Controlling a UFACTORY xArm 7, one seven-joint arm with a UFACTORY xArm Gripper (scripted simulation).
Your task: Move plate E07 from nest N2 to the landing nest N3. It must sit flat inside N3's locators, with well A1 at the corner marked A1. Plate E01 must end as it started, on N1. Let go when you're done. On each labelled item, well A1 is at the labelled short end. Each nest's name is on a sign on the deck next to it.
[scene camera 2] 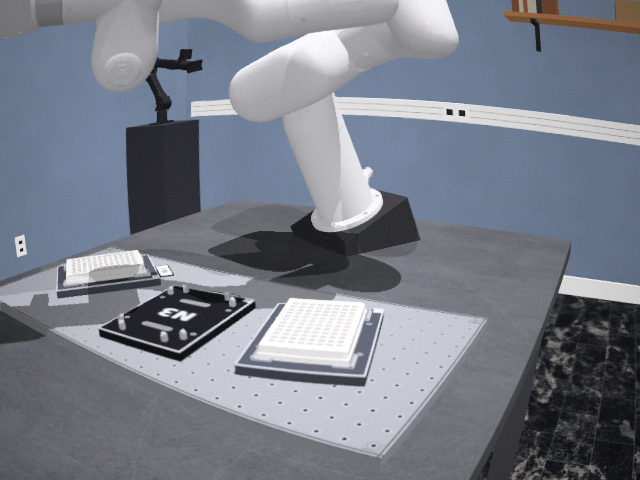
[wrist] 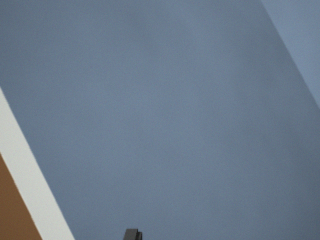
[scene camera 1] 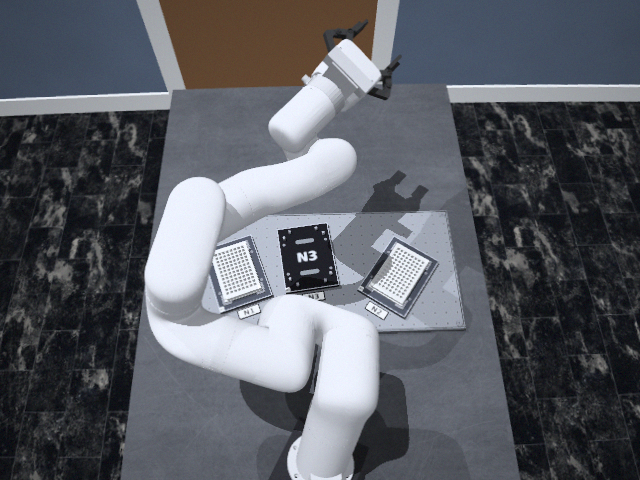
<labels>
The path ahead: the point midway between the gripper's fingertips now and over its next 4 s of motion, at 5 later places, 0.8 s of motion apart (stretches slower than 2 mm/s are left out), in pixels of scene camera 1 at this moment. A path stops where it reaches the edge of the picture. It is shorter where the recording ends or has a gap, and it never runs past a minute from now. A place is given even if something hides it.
My gripper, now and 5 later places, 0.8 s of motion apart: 381,41; 401,32; 435,64; 449,113; 443,161; 427,208
</labels>
